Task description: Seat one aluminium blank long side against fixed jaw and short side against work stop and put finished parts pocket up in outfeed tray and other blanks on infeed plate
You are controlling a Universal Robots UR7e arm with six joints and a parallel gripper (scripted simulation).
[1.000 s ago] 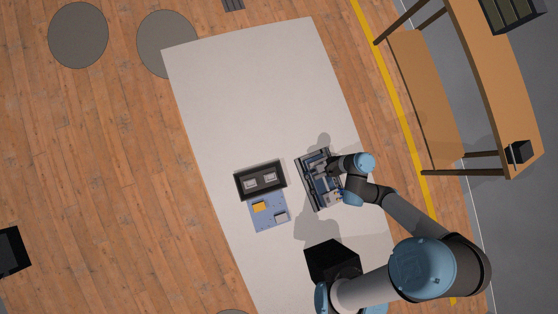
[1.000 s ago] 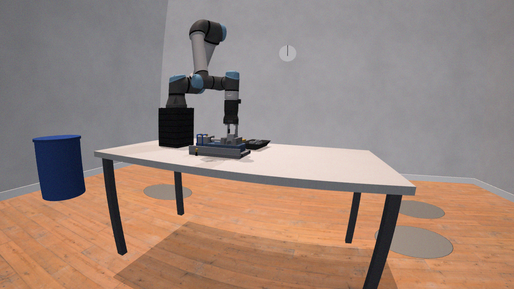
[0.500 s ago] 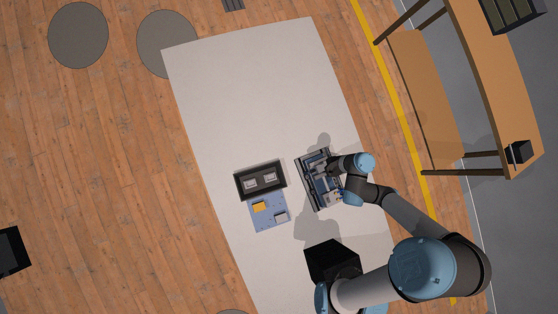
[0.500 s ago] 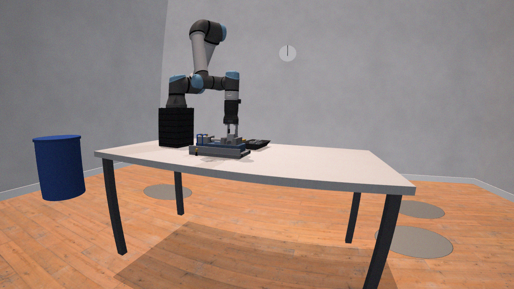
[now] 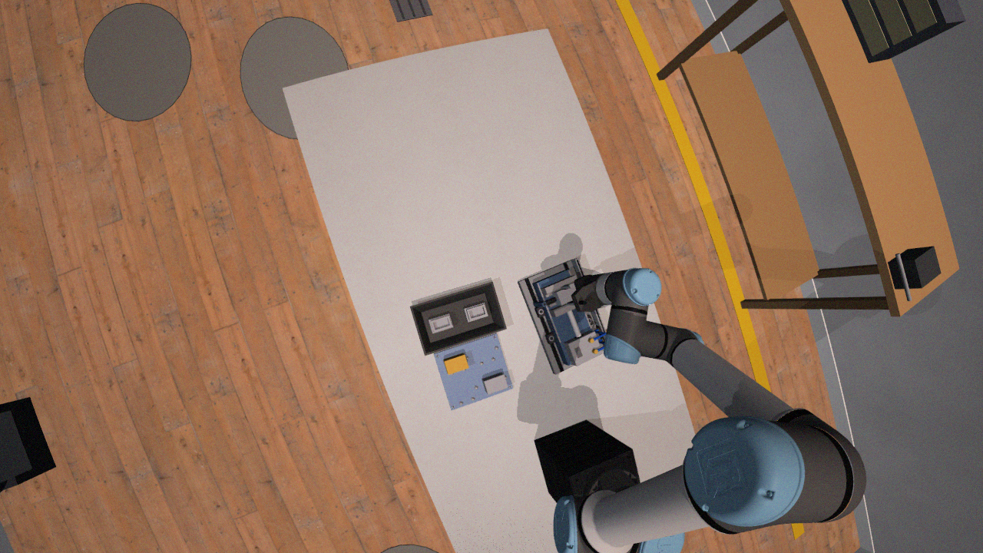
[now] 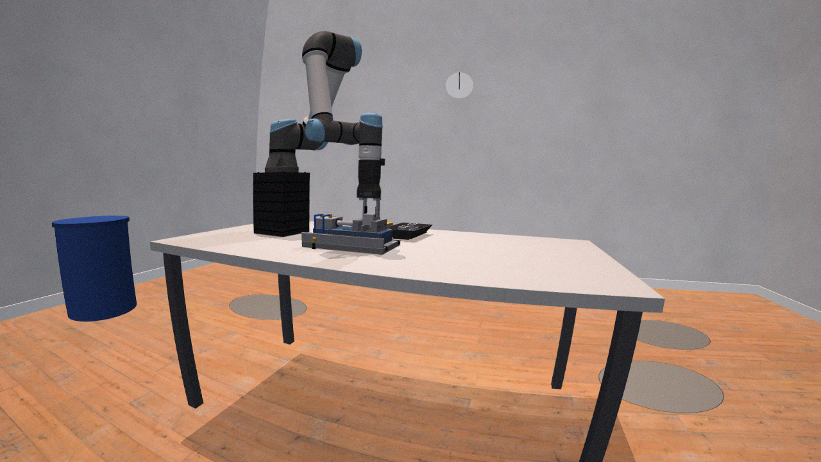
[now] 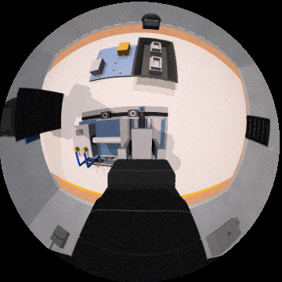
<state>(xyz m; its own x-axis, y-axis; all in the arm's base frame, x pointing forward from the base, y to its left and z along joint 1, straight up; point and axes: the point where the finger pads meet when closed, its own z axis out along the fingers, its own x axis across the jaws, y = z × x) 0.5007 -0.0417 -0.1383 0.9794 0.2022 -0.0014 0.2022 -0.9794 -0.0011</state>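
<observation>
Right now the vise is 70 mm behind my hand, 10 mm to the right of it and 80 mm below it. The rest, counted from my hand: brass blank 130 mm behind, 330 mm to the left, 100 mm below.
</observation>
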